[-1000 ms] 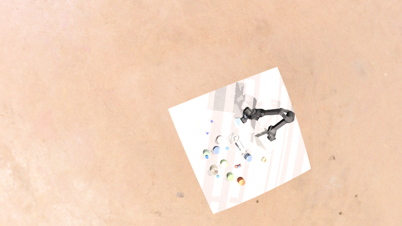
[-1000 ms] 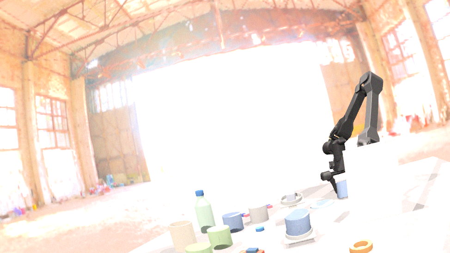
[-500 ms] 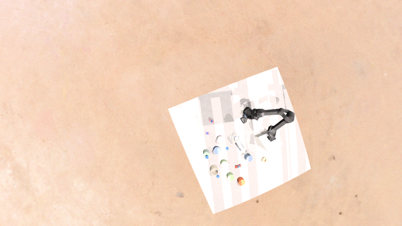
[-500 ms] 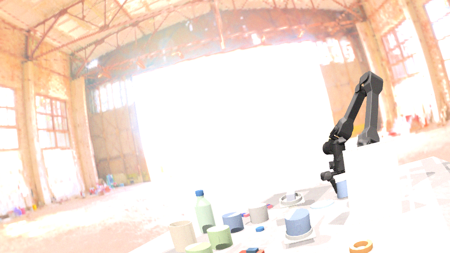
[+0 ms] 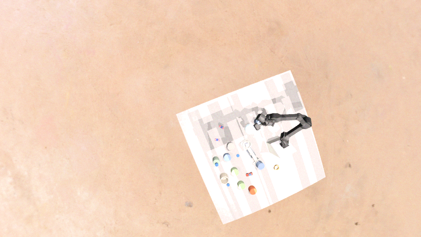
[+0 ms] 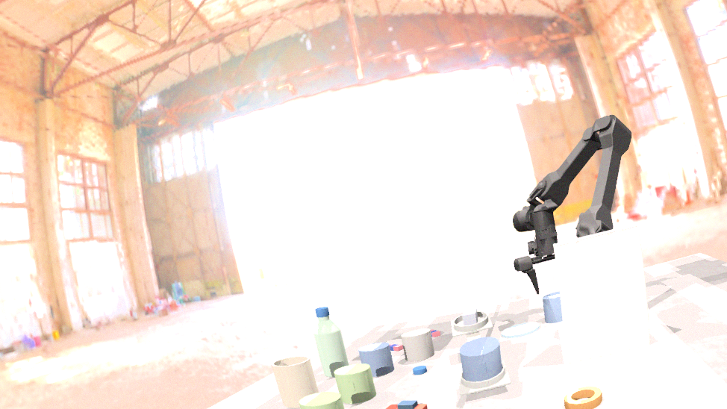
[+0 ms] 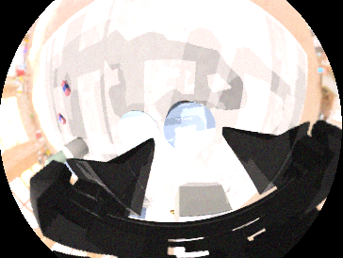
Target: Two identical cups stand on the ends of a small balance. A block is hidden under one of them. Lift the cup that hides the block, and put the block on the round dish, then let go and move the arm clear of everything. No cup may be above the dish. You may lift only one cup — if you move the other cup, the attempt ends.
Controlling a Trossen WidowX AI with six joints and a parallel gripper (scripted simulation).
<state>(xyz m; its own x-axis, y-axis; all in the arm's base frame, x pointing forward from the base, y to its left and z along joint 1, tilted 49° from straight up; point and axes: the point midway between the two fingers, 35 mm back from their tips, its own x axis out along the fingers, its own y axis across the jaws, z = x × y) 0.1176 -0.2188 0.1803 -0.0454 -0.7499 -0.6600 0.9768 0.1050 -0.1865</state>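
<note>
The pale block is 20 cm ahead of my gripper tip, 15 cm to the left of it and 1 cm above it. The rest, counted from my gripper tip: bottle: 53 cm ahead, 19 cm to the left, 3 cm above; then orange ring: 53 cm to the left, 7 cm below, 3 cm behind; then round light blue dish: 10 cm ahead, 8 cm below, 4 cm to the left.
</note>
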